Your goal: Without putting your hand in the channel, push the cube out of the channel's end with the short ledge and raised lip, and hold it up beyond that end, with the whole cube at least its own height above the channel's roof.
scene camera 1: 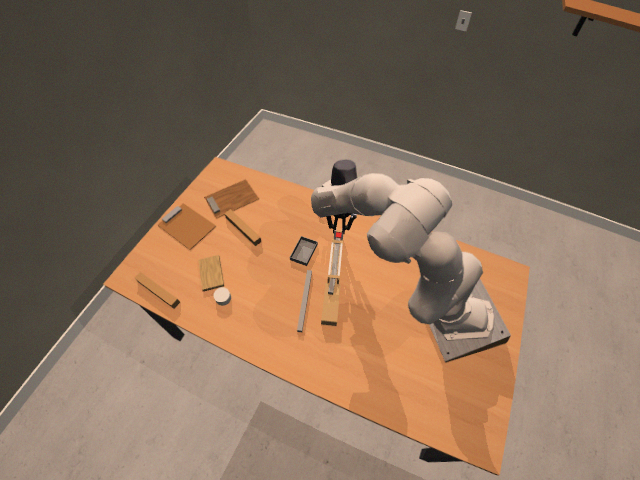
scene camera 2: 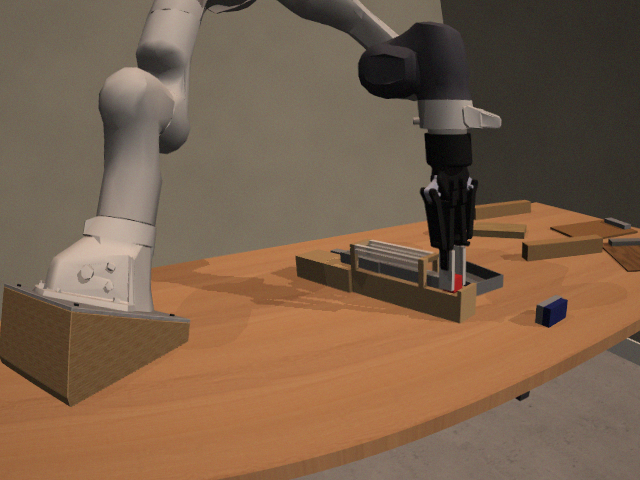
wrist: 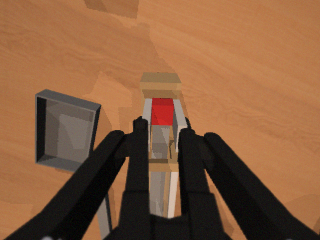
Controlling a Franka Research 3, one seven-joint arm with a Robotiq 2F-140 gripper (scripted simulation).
Labels:
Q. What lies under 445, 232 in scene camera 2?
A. My gripper.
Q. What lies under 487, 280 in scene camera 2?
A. A grey tray.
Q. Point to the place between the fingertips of my gripper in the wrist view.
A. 162, 109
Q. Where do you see a grey tray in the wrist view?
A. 62, 132

